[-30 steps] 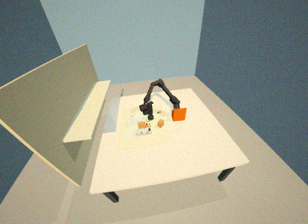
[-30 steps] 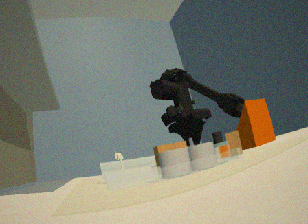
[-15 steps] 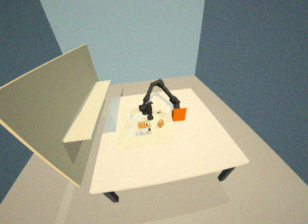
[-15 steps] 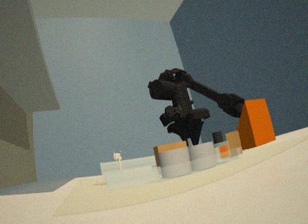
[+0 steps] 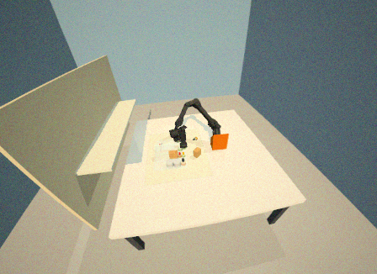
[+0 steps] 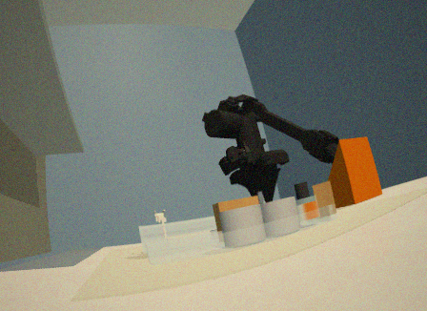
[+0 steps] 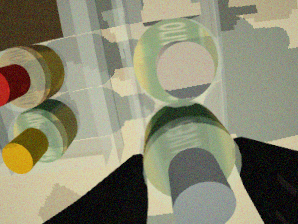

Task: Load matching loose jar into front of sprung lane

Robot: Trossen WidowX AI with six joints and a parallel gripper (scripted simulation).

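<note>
My gripper tip is now 120 mm past the tan box, 70 mm to the right of it and 20 mm above it. Also, from my gripper tip: cream pusher plate: 150 mm ahead, 30 mm to the right; then shelf: 520 mm ahead, 310 mm above, 40 mm to the left.
</note>
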